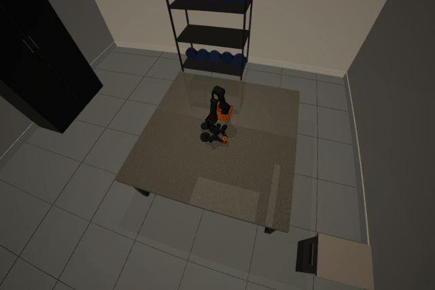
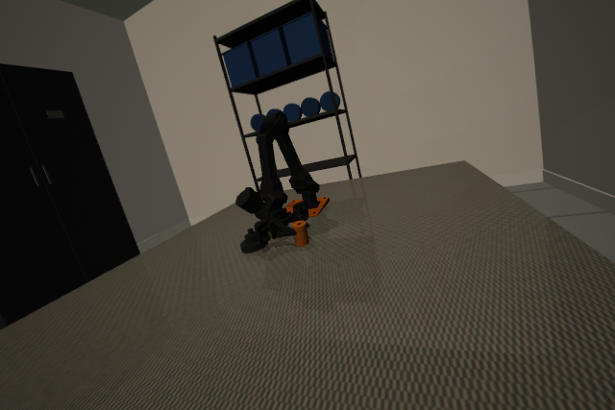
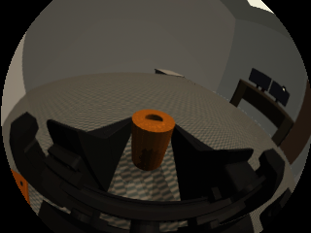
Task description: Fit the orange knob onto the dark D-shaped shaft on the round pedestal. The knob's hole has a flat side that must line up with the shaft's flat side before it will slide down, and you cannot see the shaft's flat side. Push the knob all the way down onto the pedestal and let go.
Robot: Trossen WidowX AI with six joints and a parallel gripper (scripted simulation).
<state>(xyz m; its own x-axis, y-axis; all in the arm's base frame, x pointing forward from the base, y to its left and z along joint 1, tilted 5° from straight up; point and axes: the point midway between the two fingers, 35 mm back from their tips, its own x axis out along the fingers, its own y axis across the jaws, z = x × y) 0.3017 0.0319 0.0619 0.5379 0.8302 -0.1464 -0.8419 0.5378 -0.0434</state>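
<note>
Now: the orange knob 1 cm behind my gripper tip, 1 cm to the right of it and 1 cm below it. From my gripper tip the other things lie so: pedestal: 3 cm behind, 18 cm to the right, 2 cm below.
</note>
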